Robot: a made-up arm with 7 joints.
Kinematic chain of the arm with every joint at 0, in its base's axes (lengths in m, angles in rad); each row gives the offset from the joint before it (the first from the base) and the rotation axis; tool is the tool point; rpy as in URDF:
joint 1: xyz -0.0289 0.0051 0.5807 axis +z
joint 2: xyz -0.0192 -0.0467 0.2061 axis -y
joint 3: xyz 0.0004 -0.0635 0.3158 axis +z
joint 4: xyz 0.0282 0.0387 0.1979 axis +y
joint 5: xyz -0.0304 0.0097 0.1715 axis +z
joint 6: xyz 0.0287 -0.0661 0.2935 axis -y
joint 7: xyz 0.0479 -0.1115 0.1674 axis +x
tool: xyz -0.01 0.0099 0.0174 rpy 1.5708 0 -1.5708
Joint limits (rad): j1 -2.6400..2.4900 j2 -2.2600..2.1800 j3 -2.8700..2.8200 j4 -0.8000..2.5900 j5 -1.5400..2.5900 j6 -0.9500..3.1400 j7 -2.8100..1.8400
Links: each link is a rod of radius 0.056 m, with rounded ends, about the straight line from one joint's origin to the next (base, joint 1, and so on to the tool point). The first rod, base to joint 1, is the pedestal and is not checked.
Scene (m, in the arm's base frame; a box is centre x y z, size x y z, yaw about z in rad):
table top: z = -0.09
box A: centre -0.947 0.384 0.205 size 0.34 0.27 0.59 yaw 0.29
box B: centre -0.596 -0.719 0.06 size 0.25 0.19 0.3 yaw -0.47
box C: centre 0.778 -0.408 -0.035 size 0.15 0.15 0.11 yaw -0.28
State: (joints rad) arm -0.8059 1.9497 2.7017 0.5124 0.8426 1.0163 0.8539
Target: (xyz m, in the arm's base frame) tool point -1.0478 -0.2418 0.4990
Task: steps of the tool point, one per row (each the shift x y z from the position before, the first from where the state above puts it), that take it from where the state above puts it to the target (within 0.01 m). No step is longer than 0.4 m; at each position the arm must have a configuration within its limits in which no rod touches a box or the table.
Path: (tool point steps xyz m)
1: -0.0411 0.1640 0.2706
2: 0.0275 0.0979 0.3105
3: 0.0787 0.0114 0.3203
4: -0.2397 -0.1900 0.1756
5: -0.1431 -0.2610 0.1663
6: -0.0272 -0.2863 0.1497
7: 0.0872 -0.2625 0.1268
8: 0.1797 -0.1947 0.0981
9: -0.2910 -0.0204 -0.2283
10: -0.1921 -0.0348 -0.3240
11: -0.0619 -0.0270 -0.3754
12: 0.0772 0.0037 -0.3704

